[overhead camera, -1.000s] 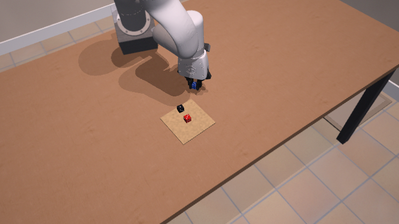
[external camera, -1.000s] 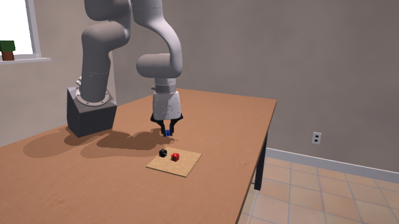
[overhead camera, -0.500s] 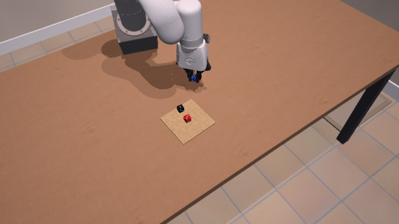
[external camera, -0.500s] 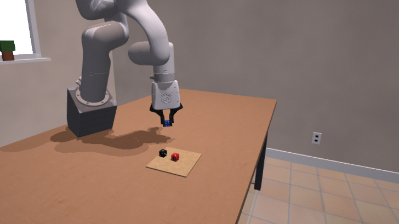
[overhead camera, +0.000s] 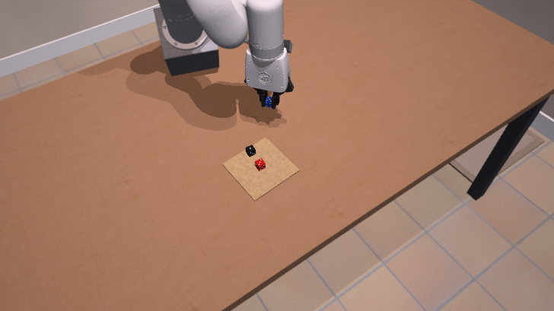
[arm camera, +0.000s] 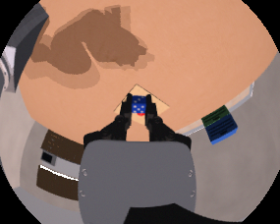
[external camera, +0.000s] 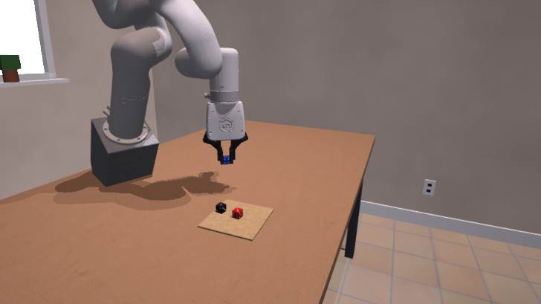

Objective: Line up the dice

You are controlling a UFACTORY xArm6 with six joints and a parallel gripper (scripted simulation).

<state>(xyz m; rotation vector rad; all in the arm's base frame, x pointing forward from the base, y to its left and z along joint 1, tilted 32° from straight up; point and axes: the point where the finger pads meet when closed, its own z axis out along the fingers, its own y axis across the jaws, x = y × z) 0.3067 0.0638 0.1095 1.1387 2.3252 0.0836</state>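
Now: hand 80 mm short of the red die, 100 mm to the left of it and 110 mm above it. The rest, counted from my hand: black die 30 mm ahead, 90 mm to the right, 110 mm below; then tan mat 80 mm ahead, 100 mm to the right, 120 mm below; then blue die 10 mm below.
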